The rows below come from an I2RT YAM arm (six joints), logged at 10 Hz.
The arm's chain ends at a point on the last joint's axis. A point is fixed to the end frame.
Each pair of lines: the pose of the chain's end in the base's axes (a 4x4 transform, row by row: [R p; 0 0 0 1], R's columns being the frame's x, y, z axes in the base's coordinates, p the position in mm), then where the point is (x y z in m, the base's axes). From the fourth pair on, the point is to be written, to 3 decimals.
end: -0.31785, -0.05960, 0.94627, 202.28; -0.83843, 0.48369, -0.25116, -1.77; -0.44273, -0.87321, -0.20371, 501.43; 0, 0, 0, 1
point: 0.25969 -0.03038 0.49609
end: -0.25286, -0.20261, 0.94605, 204.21; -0.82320, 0.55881, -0.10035, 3.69; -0.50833, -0.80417, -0.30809, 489.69; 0, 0, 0, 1
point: 0.26394 -0.01630 0.47642
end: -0.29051, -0.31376, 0.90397, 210.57; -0.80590, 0.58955, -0.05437, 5.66; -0.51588, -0.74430, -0.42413, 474.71; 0, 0, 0, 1
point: 0.26876 -0.01170 0.45336
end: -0.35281, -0.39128, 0.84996, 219.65; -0.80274, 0.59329, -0.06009, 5.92; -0.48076, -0.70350, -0.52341, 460.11; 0, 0, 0, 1
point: 0.275 -0.012 0.432
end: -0.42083, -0.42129, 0.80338, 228.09; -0.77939, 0.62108, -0.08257, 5.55; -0.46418, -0.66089, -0.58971, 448.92; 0, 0, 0, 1
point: 0.280 -0.014 0.417
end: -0.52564, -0.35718, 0.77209, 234.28; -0.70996, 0.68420, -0.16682, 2.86; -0.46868, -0.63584, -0.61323, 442.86; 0, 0, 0, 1
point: 0.283 -0.022 0.409
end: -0.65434, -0.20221, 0.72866, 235.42; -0.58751, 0.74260, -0.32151, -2.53; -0.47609, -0.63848, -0.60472, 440.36; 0, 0, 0, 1
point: 0.278 -0.037 0.407
